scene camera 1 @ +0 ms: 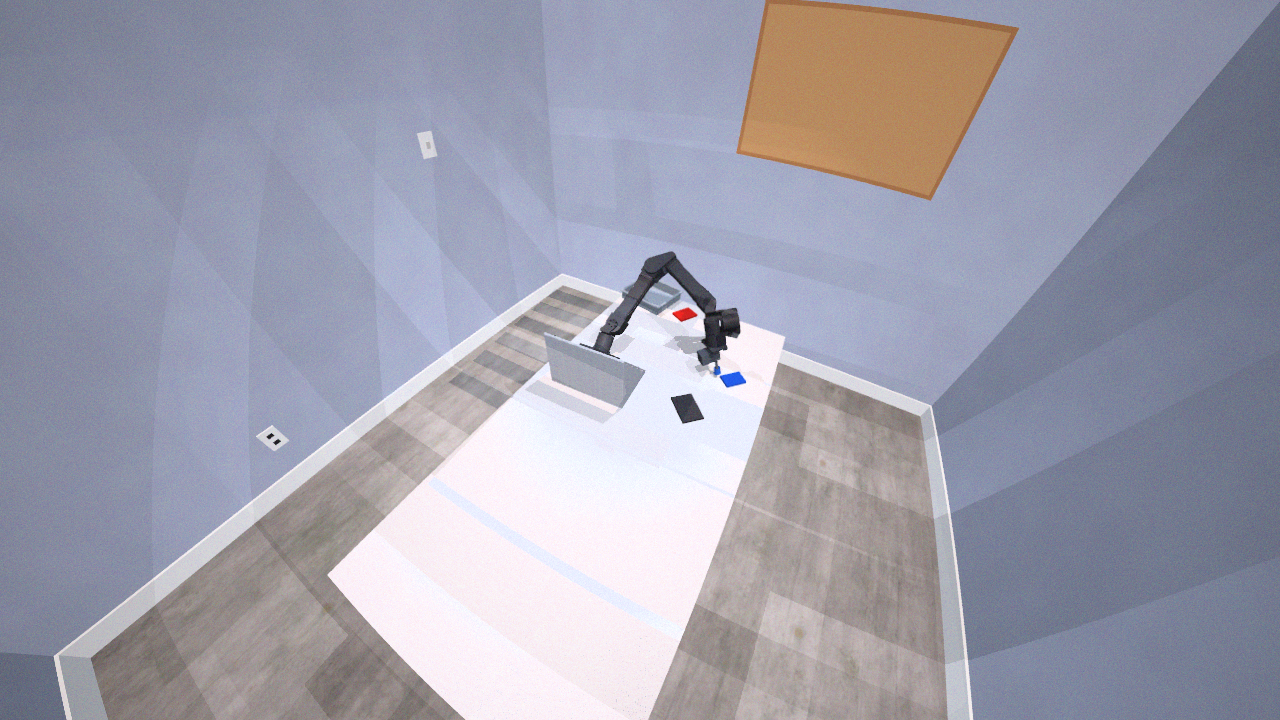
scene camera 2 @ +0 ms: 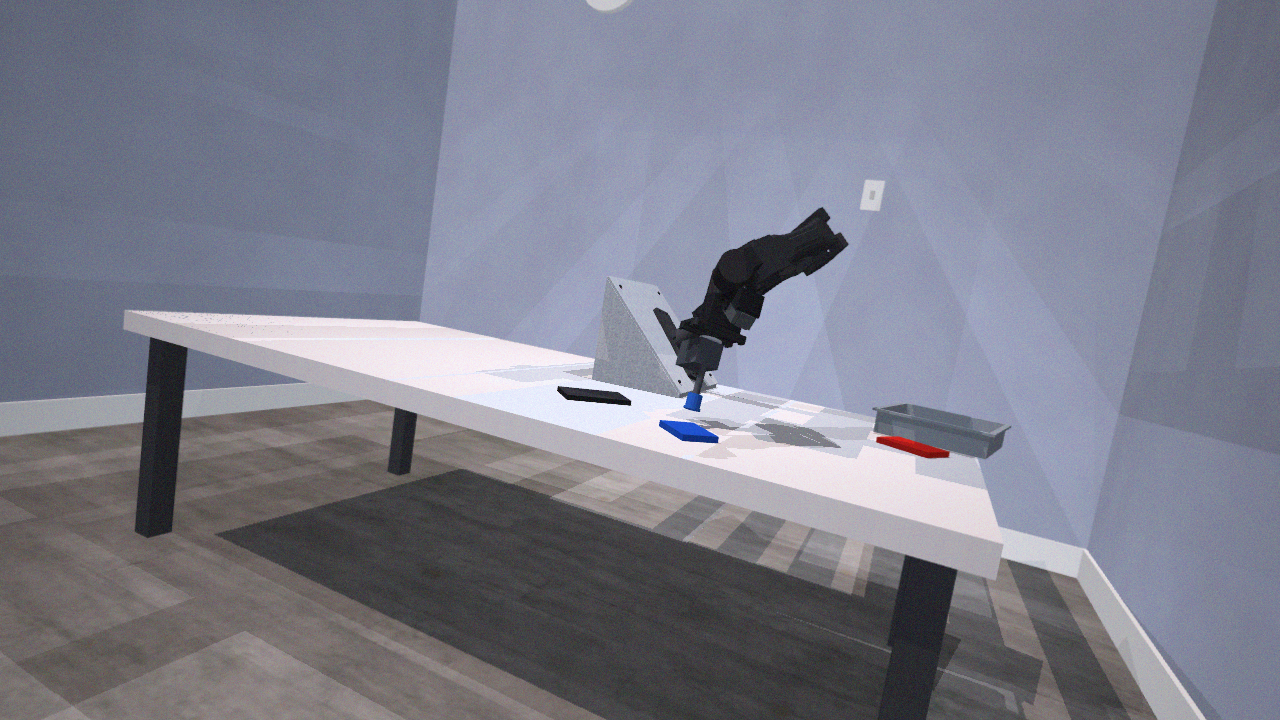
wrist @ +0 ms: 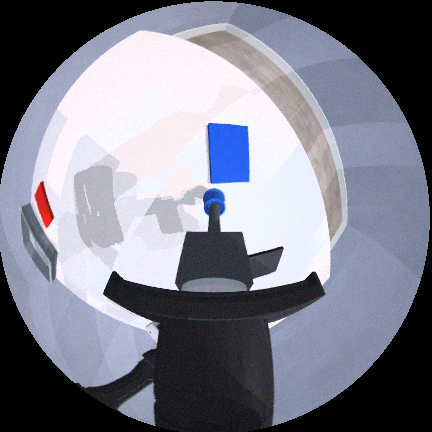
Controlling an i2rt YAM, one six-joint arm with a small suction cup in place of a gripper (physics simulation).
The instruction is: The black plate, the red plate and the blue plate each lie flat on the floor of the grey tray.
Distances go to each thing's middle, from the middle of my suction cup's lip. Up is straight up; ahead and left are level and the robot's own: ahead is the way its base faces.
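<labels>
My suction cup: 3 cm to the right of the blue plate [scene camera 2: 685, 431], 7 cm short of it, 3 cm above it. Counted from my suction cup: black plate [scene camera 2: 569, 393], 21 cm to the right, 2 cm behind, 3 cm below; grey tray [scene camera 2: 971, 436], 34 cm to the left, 52 cm behind, 1 cm below.
</labels>
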